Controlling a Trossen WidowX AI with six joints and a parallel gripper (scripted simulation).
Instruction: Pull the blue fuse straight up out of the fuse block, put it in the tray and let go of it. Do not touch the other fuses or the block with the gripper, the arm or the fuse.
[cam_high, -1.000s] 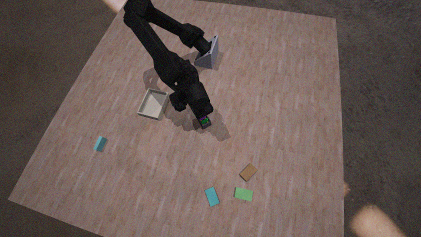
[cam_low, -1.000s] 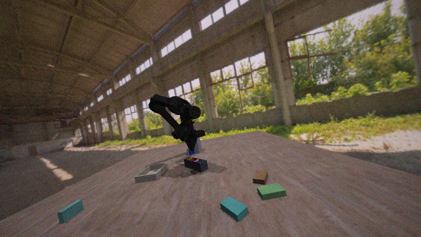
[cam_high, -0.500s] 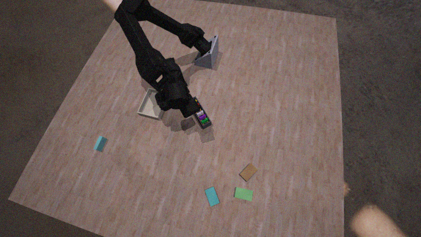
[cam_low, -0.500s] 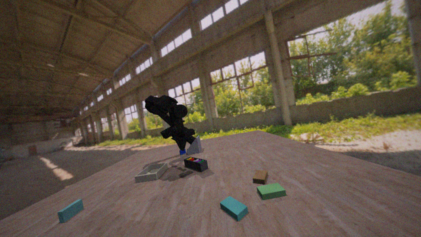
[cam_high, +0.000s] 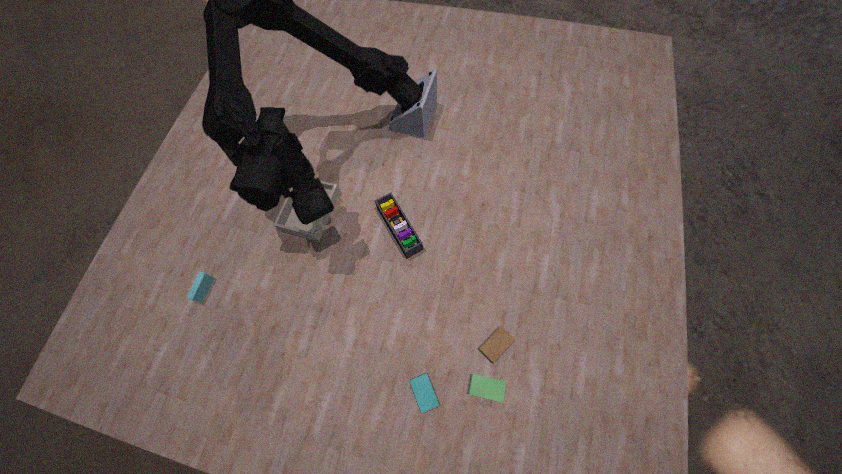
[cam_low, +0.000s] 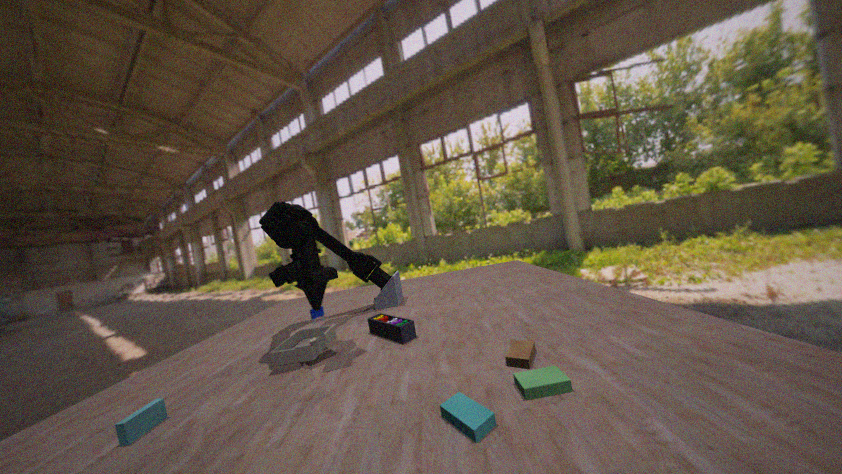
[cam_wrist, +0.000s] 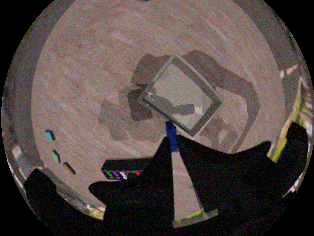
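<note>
The grey tray is 90 mm below my gripper tip, 50 mm to the right of it and 20 mm behind it. The rest, counted from my gripper tip: teal block: 340 mm ahead, 260 mm to the left, 90 mm below; then blue fuse: 10 mm below; then brown block: 390 mm to the left, 240 mm ahead, 90 mm below.
</note>
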